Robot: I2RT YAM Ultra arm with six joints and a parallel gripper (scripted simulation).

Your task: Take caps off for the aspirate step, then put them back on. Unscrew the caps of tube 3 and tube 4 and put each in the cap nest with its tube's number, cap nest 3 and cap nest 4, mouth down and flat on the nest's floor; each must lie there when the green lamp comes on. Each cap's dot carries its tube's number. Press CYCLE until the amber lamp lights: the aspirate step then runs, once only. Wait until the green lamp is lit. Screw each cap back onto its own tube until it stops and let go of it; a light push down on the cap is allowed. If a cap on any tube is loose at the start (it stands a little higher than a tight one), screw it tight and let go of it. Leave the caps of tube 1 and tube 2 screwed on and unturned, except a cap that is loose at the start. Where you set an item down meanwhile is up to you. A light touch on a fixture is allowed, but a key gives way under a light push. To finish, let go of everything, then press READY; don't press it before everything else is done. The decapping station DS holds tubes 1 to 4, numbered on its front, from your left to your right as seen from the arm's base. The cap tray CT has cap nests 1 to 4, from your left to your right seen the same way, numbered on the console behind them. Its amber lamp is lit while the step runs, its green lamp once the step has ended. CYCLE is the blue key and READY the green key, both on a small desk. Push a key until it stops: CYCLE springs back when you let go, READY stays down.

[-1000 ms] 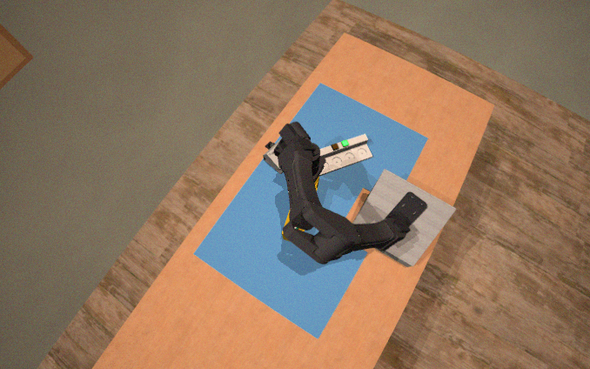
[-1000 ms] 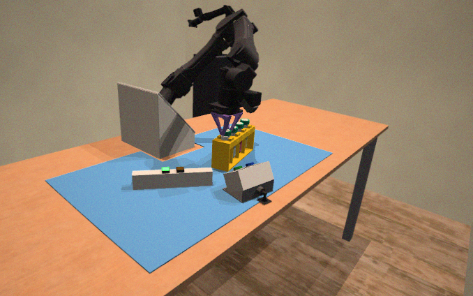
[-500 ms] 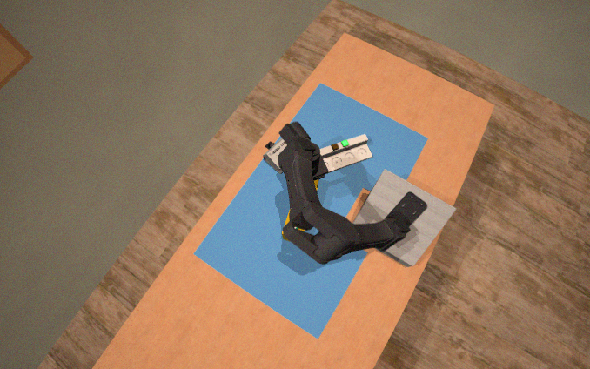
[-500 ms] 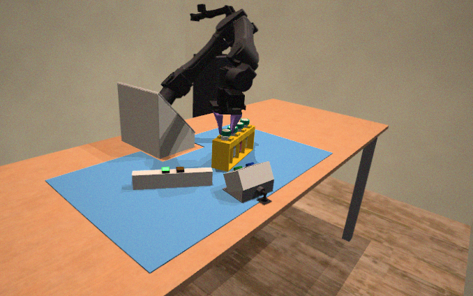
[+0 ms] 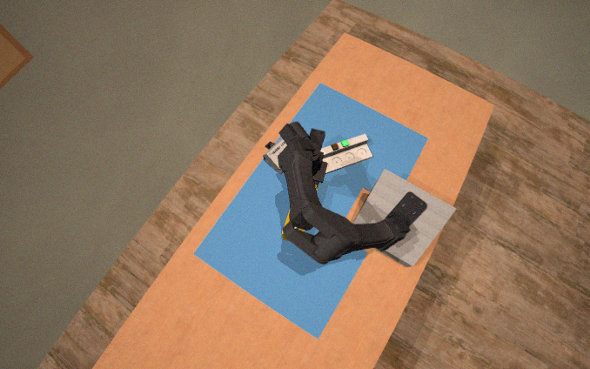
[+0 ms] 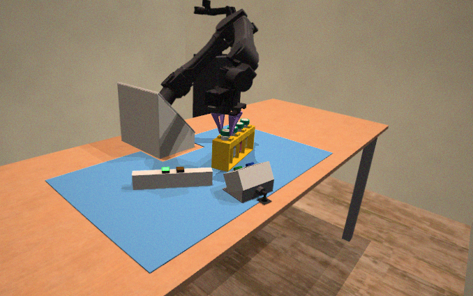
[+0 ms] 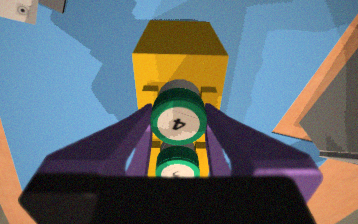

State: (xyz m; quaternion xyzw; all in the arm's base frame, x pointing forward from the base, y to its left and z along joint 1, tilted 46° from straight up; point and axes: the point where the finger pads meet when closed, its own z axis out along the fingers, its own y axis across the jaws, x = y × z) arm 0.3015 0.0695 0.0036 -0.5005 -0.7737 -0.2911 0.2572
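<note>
Now: hand right at the cap 4. Round my hand: cap 3: 2 cm behind, 5 cm to the left, 1 cm below; then blue key: 14 cm ahead, 3 cm to the right, 5 cm below; then cap 2: 4 cm behind, 10 cm to the left, 1 cm below.
</note>
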